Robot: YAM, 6 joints.
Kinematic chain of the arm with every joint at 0, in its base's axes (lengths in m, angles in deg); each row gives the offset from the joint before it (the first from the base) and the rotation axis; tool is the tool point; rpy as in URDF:
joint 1: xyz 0 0 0.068 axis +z
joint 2: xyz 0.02 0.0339 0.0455 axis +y
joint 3: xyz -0.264 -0.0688 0 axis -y
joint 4: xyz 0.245 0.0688 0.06 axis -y
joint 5: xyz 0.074 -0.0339 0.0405 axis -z
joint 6: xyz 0.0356 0 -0.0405 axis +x
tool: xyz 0 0 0 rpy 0 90 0
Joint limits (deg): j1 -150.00..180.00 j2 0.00..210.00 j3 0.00..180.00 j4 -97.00..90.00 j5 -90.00..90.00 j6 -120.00..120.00
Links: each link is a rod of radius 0.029 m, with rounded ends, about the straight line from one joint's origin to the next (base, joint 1, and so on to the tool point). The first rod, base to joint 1, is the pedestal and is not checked.
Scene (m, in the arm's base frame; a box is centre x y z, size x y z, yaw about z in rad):
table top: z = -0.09
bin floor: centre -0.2 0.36 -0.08 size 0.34 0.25 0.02 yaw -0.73
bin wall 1: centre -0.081 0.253 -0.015 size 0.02 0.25 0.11 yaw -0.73
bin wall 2: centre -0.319 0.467 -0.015 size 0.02 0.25 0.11 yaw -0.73
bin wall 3: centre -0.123 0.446 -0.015 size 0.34 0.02 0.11 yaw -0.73
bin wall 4: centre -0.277 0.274 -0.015 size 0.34 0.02 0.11 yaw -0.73
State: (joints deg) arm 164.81 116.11 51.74 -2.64 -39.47 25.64
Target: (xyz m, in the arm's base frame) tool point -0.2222 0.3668 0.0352
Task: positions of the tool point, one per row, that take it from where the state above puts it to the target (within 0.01 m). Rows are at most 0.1 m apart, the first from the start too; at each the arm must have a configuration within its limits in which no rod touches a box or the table.
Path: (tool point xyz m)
1: -0.3334 0.1435 0.0825
2: -0.3165 0.2230 0.1054
3: -0.2792 0.2993 0.1309
4: -0.2222 0.3668 0.1585
5: -0.2244 0.3709 0.0970
6: -0.2222 0.3668 0.0352

